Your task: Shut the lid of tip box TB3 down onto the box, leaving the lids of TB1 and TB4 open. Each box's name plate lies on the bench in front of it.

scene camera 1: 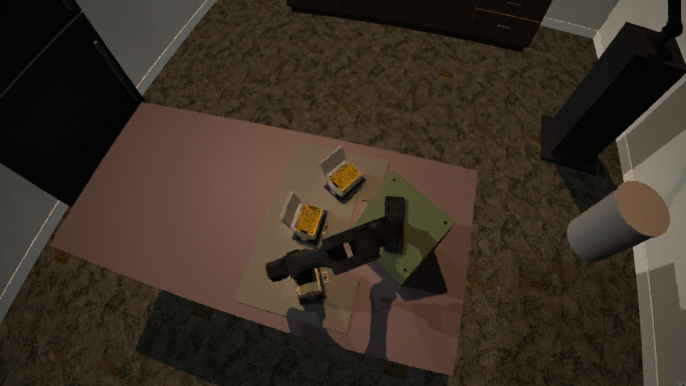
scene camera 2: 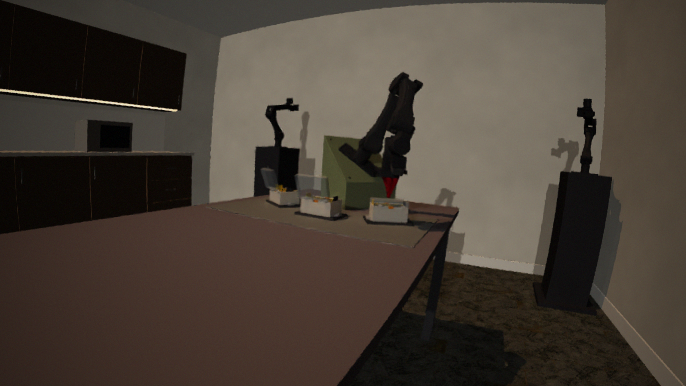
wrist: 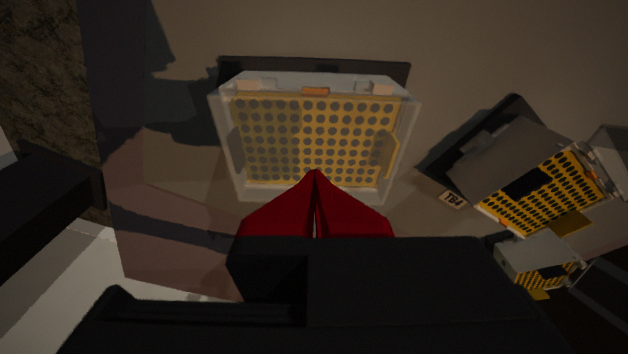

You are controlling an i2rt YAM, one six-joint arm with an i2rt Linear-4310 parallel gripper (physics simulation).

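The near tip box has its clear lid lying down over the yellow rack; its name plate is unreadable. Whether a thin gap remains under the lid I cannot tell. My gripper is shut and empty, its red tips over the near box's edge in the wrist view; contact cannot be told. The arm hides it in scene camera 1. The middle box, beside the TB4 plate, has its lid open. The far box also has its lid open.
The boxes stand on a beige mat on the pink bench. A green slanted block carries the arm's base behind them. The bench edge runs close to the near box.
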